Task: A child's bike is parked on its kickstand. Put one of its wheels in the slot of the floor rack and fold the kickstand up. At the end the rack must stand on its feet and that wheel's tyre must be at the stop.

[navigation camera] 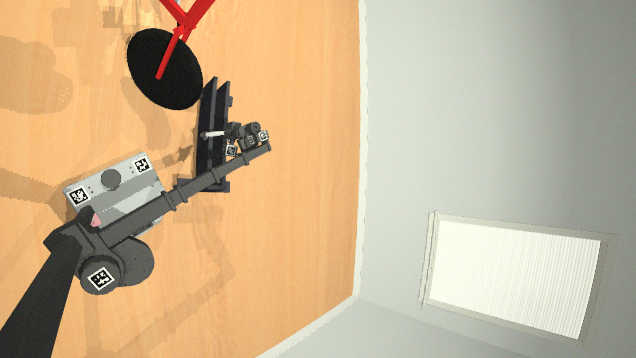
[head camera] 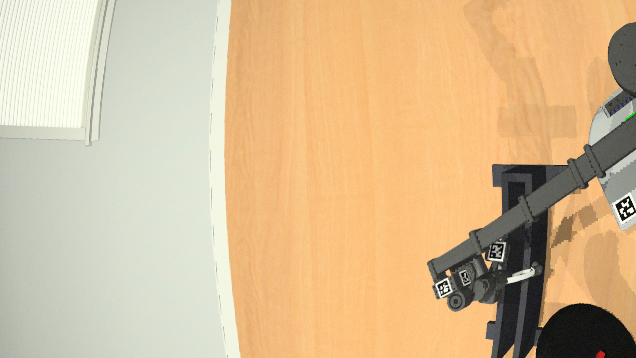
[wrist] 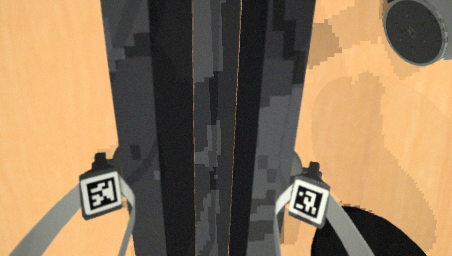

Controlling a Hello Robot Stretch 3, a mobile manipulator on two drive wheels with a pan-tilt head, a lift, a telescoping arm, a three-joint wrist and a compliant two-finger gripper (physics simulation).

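Note:
The dark floor rack (head camera: pixel 517 320) (navigation camera: pixel 212 104) (wrist: pixel 172 88) lies long on the wooden floor, with its two rails and the slot between them filling the wrist view. My gripper (head camera: pixel 527 273) (navigation camera: pixel 208 134) (wrist: pixel 210 162) reaches down across it, with one finger on each outer side of the rails, shut on the rack. The bike's black wheel (head camera: pixel 582 332) (navigation camera: pixel 179 80) (wrist: pixel 369 235) stands just beyond the rack's end, outside the slot. The red bike frame (navigation camera: pixel 186 15) rises from the wheel.
A grey wall (head camera: pixel 155 200) (navigation camera: pixel 445 115) with a white baseboard (head camera: pixel 218 177) runs along the floor beyond the rack. It carries a white ribbed panel (head camera: pixel 42 62) (navigation camera: pixel 495 269). My base (navigation camera: pixel 121 192) stands beside the rack's other end.

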